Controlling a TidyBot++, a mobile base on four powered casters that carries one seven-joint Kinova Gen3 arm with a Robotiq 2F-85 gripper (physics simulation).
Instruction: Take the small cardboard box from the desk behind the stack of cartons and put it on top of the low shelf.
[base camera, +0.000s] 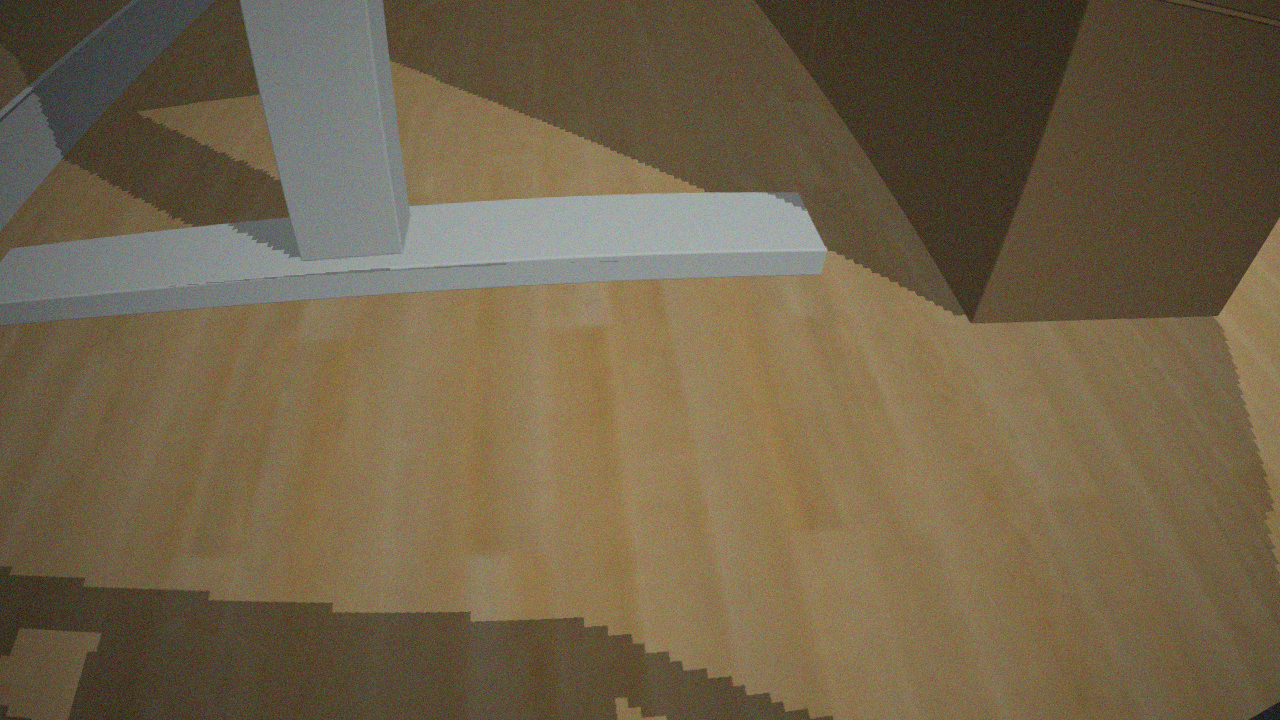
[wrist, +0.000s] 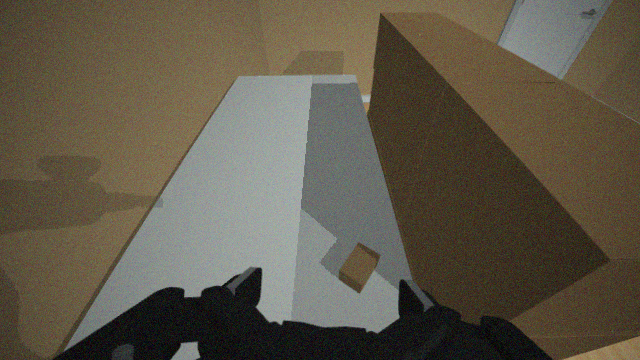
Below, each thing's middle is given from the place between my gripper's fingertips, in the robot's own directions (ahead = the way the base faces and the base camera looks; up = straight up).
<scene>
Right now my hand is 400 mm above the small brown cardboard box (wrist: 357, 269), 220 mm short of it and 70 mm to the left of it.
</scene>
